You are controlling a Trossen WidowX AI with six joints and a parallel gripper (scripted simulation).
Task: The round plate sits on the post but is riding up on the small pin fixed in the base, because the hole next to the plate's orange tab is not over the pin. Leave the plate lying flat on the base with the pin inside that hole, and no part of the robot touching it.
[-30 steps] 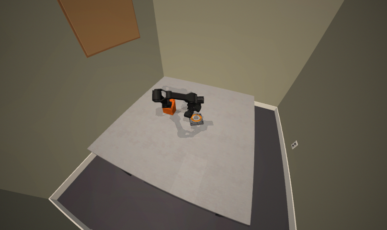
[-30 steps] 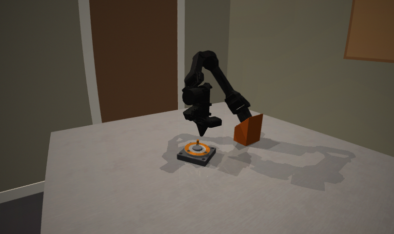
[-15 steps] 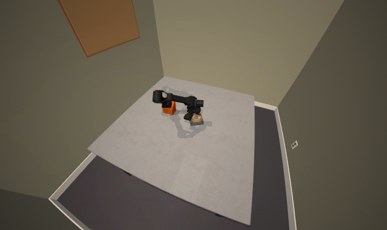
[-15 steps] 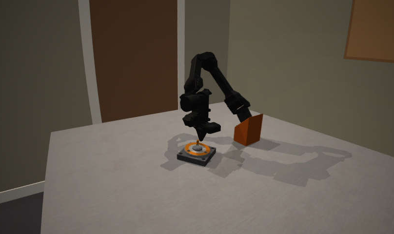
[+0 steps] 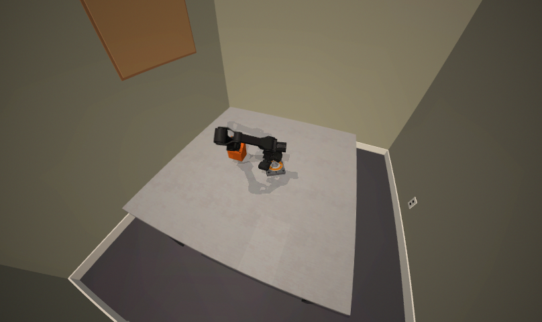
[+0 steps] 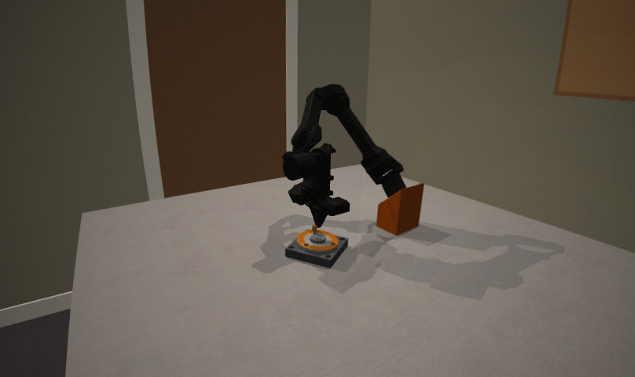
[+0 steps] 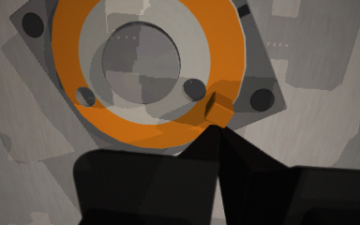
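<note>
The round plate lies 2 cm ahead of my gripper tip, 2 cm to the left of it and 1 cm below it.
</note>
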